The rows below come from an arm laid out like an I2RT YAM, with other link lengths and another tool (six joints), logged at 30 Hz.
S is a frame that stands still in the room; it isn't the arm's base.
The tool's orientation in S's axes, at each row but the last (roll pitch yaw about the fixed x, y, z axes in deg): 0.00, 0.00, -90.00; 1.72, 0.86, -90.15; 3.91, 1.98, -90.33; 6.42, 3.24, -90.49; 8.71, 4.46, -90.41; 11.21, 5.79, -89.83; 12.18, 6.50, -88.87; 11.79, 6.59, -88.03
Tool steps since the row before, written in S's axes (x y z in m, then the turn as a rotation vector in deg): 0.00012, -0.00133, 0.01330, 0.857, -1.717, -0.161; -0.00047, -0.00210, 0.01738, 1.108, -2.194, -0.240; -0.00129, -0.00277, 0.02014, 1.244, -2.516, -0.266; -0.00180, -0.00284, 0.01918, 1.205, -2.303, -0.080; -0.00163, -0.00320, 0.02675, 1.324, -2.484, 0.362; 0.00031, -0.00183, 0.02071, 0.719, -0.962, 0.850; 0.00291, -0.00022, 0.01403, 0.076, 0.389, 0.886; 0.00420, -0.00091, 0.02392, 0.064, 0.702, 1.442
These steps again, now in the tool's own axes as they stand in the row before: 0.00133, 0.00012, 0.01330, 1.717, 0.857, -0.161; 0.00184, 0.00006, 0.01742, 2.194, 1.107, -0.240; 0.00208, 0.00011, 0.02026, 2.516, 1.243, -0.265; 0.00177, 0.00039, 0.01939, 2.293, 1.223, -0.088; 0.00112, 0.00249, 0.02685, 2.439, 1.410, 0.344; -0.00027, 0.00434, 0.02033, 0.873, 0.886, 0.786; -0.00131, 0.00579, 0.01304, -0.485, 0.258, 0.800; -0.00170, 0.00896, 0.02253, -0.860, 0.363, 1.306
